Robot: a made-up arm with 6 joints. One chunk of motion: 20 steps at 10 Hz.
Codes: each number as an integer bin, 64 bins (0 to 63) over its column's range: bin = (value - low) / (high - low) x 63, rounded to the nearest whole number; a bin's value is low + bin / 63 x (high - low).
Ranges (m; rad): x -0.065..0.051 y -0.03..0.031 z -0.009..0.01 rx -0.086..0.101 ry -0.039..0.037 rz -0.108..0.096
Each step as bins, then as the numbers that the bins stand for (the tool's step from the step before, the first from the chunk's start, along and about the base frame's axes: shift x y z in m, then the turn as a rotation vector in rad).
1 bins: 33 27 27 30 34 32
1 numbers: -0.00424 -0.00386 -0.00086 0.00305 0.00202 -0.00438
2 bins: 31 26 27 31 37 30
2 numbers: -0.00792 -0.00483 -0.00086 0.00602 0.00563 -0.01086
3 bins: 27 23 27 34 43 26
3 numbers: -0.01529 -0.00773 -0.00086 0.01492 0.01287 -0.02381
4 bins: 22 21 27 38 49 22
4 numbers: -0.02449 -0.00967 -0.00086 0.02679 0.02011 -0.03676
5 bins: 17 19 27 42 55 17
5 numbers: -0.03370 -0.01160 -0.00086 0.03867 0.02735 -0.05295
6 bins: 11 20 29 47 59 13
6 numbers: -0.04475 -0.01063 -0.00025 0.05351 0.03217 -0.06590
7 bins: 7 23 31 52 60 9
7 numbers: -0.05211 -0.00773 0.00035 0.06835 0.03338 -0.07886
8 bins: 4 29 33 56 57 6
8 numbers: -0.05763 -0.00192 0.00095 0.08022 0.02976 -0.08857
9 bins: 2 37 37 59 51 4
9 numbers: -0.06132 0.00583 0.00216 0.08913 0.02252 -0.09505
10 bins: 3 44 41 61 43 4
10 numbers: -0.05948 0.01260 0.00337 0.09506 0.01287 -0.09505
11 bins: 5 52 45 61 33 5
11 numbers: -0.05579 0.02035 0.00457 0.09506 0.00081 -0.09181
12 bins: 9 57 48 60 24 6
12 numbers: -0.04843 0.02519 0.00548 0.09210 -0.01005 -0.08857
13 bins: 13 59 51 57 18 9
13 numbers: -0.04106 0.02713 0.00638 0.08319 -0.01729 -0.07886
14 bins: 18 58 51 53 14 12
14 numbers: -0.03186 0.02616 0.00638 0.07132 -0.02211 -0.06914
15 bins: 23 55 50 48 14 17
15 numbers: -0.02265 0.02325 0.00608 0.05648 -0.02211 -0.05295
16 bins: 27 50 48 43 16 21
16 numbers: -0.01529 0.01841 0.00548 0.04163 -0.01970 -0.04000
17 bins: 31 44 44 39 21 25
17 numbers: -0.00792 0.01260 0.00427 0.02976 -0.01367 -0.02705
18 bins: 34 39 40 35 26 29
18 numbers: -0.00240 0.00776 0.00306 0.01789 -0.00763 -0.01410
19 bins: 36 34 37 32 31 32
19 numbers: 0.00129 0.00292 0.00216 0.00898 -0.00160 -0.00438
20 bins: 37 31 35 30 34 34
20 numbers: 0.00313 0.00002 0.00156 0.00305 0.00202 0.00210
